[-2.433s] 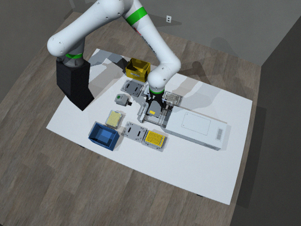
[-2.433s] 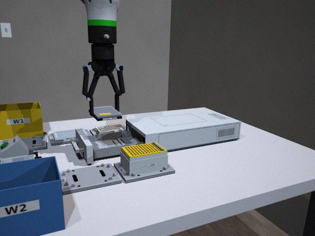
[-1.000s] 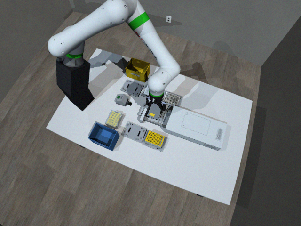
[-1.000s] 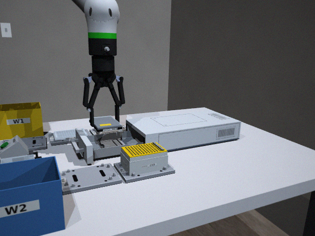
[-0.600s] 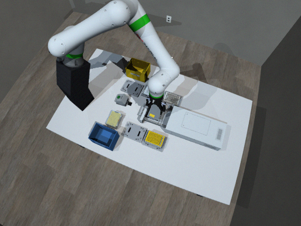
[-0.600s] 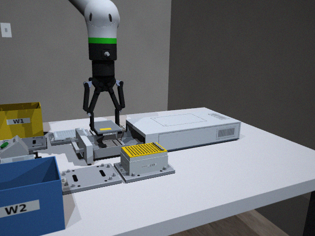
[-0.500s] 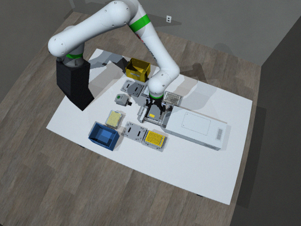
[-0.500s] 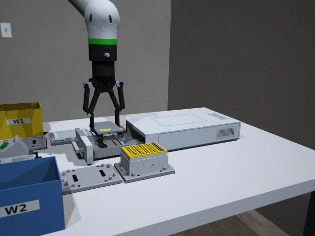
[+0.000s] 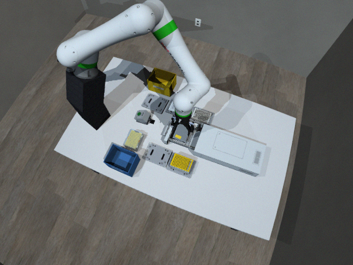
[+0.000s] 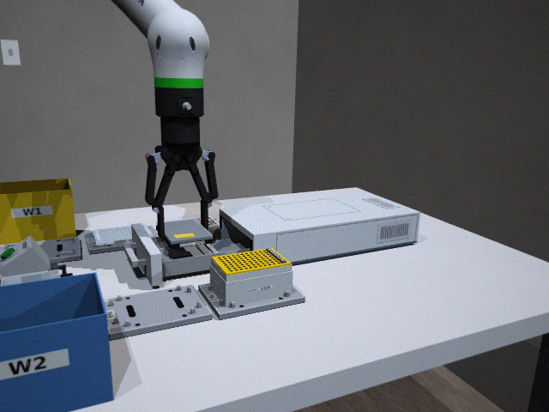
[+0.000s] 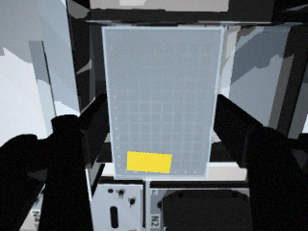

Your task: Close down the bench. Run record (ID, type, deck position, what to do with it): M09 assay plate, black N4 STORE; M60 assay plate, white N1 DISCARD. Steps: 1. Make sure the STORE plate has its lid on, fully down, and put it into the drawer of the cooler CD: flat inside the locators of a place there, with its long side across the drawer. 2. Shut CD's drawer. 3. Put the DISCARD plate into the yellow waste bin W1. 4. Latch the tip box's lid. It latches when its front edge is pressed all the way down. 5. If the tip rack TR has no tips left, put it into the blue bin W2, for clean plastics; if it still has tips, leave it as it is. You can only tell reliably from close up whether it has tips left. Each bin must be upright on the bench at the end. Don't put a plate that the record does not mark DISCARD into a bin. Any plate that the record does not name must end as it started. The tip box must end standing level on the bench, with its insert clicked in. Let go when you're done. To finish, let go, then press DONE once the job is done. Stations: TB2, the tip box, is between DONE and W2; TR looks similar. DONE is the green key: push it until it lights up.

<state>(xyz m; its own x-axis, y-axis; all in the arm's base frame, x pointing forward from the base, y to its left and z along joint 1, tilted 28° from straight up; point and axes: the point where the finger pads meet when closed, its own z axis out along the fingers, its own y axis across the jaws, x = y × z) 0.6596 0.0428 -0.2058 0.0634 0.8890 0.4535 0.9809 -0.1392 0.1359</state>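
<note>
Now: hand 60 mm above the cooler drawer and 40 mm short of it. Also, from my hand: cooler CD (190 mm ahead, 50 mm below, 10 mm to the right); then black plate (20 mm below); then yellow-topped tip rack TR (200 mm to the right, 50 mm ahead, 40 mm below).
</note>
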